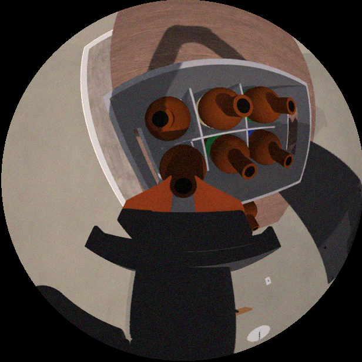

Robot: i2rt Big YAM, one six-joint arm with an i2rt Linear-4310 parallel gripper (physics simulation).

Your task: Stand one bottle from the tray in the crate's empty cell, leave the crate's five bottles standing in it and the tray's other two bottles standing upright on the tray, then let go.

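Observation:
My gripper [182, 179] is shut on the neck of a brown bottle [183, 159], which it holds upright over the near left cell of the grey crate [240, 66]. The held bottle's lower part is inside the crate's outline; how deep its base sits is hidden. Five brown bottles stand in the other cells: far left [175, 131], far middle [216, 107], far right [260, 104], near middle [227, 151] and near right [262, 146]. The tray does not show clearly. Part of another brown bottle [250, 209] shows behind my right finger, outside the crate's near wall.
The crate stands on a brown wooden table top [145, 30]. Thin light dividers [196, 117] separate its cells. A pale-rimmed grey surface [102, 100] lies left of the table top. A dark arm part [330, 195] shows at the right.

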